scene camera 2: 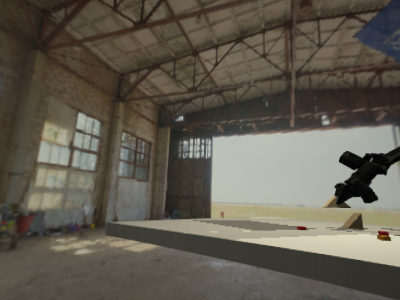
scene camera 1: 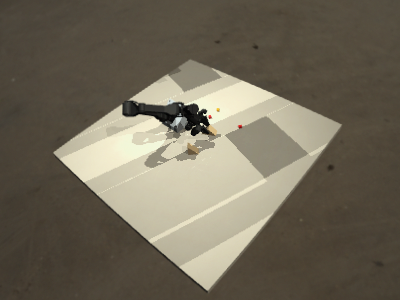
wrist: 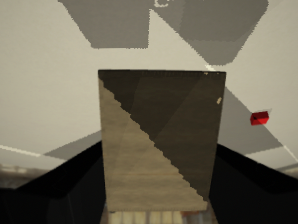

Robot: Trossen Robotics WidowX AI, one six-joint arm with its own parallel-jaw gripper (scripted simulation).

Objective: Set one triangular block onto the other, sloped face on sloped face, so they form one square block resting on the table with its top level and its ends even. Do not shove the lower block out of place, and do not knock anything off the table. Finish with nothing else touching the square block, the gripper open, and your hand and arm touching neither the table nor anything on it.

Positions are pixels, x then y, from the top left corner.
Labels:
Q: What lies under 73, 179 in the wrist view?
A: My gripper.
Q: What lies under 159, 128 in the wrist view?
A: A triangular block.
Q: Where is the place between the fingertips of my gripper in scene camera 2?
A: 335, 204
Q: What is my gripper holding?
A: A triangular block.

